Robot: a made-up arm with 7 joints.
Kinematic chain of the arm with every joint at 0, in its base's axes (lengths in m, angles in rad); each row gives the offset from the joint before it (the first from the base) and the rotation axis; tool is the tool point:
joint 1: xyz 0 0 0.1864 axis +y
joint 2: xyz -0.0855 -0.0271 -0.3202 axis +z
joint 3: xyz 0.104 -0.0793 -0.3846 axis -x
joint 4: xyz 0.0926 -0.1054 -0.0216 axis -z
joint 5: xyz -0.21 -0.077 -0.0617 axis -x
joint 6: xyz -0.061 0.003 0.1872 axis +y
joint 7: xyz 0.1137 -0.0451 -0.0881 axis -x
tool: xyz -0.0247 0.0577 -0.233
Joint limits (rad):
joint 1: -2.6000..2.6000
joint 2: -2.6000..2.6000
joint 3: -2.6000..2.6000
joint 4: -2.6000..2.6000
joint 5: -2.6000..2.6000
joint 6: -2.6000..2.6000
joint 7: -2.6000..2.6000
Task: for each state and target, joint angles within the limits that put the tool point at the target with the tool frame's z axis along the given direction. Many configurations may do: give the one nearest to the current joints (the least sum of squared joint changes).
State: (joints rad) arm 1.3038 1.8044 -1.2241 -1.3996 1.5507 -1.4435 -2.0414
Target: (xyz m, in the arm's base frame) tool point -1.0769 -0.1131 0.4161 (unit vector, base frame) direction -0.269 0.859 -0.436
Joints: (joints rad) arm 1.5507 2.2557 -1.6538 -2.0061 1.4241 -1.9412 -1.1851
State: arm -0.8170 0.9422 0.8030 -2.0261 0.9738 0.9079 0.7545
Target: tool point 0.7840 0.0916 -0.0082 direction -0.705 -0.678 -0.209
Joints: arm -0.5410 0.5861 0.8829 -2.2089 0.8308 0.5080 0.6897
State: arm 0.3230 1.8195 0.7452 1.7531 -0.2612 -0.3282 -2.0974
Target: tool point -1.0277 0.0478 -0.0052 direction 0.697 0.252 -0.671
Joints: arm 1.0690 2.1477 1.3198 2.4107 -0.8884 -0.7053 -2.6000
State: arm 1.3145 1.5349 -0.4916 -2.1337 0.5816 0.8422 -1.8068
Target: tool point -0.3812 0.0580 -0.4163 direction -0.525 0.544 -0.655
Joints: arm 1.0555 1.1453 -0.3808 -1.7205 -0.0332 0.5658 -2.5125
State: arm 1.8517 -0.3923 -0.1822 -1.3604 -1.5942 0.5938 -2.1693
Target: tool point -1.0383 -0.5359 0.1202 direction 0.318 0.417 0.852
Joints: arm 1.7565 -0.2193 -0.1348 -1.1708 -2.2479 0.1915 -2.6000
